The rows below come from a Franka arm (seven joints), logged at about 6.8 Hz.
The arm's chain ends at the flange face. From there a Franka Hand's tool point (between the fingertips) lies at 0.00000 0.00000 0.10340 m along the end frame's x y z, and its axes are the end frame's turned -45 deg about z.
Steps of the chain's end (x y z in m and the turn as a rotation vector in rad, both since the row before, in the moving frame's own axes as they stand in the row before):
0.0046, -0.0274, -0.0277, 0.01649, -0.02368, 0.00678
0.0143, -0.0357, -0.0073, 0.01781, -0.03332, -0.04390
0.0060, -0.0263, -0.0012, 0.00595, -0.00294, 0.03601
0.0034, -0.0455, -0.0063, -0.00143, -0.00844, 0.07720
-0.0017, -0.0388, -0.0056, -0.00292, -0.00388, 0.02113
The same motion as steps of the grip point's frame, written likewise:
0.0221, -0.0191, -0.0277, 0.02840, -0.00508, 0.00678
0.0341, -0.0188, -0.0074, 0.03615, -0.01097, -0.04390
0.0231, -0.0150, -0.0012, 0.00629, 0.00213, 0.03601
0.0339, -0.0303, -0.0063, 0.00496, -0.00698, 0.07720
0.0257, -0.0287, -0.0056, 0.00068, -0.00481, 0.02113

